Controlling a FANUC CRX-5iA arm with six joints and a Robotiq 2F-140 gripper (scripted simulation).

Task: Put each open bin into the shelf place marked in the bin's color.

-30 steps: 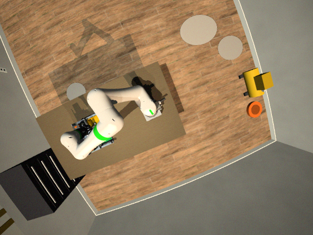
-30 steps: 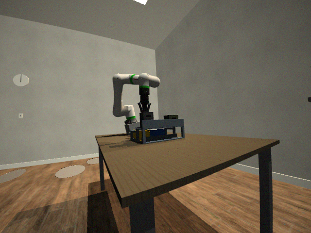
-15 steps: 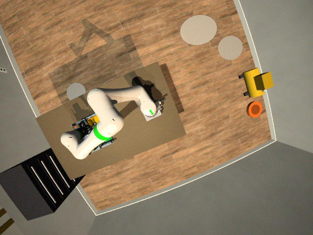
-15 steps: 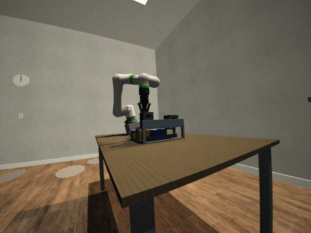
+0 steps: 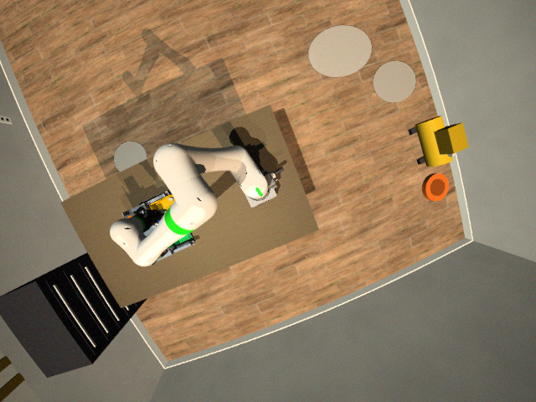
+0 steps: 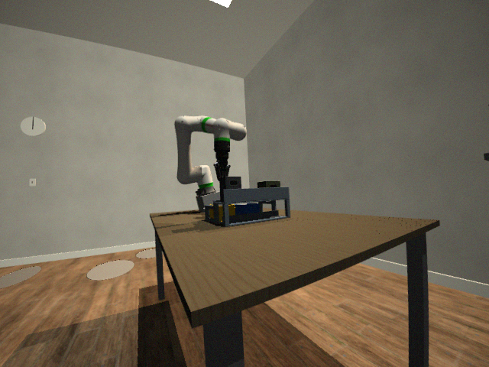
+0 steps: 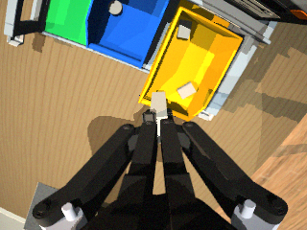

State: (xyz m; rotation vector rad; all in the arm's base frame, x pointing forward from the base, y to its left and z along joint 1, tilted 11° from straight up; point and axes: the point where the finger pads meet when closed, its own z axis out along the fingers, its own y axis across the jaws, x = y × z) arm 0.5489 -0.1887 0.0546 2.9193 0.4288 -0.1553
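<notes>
My hand is 13 cm above the yellow bin, 4 cm to the left of it and 2 cm short of it. Round my hand: blue bin (14 cm below, 10 cm ahead, 7 cm to the left); then blue mark (18 cm below, 10 cm ahead, 7 cm to the left); then yellow mark (18 cm below, 8 cm ahead, 4 cm to the right).
</notes>
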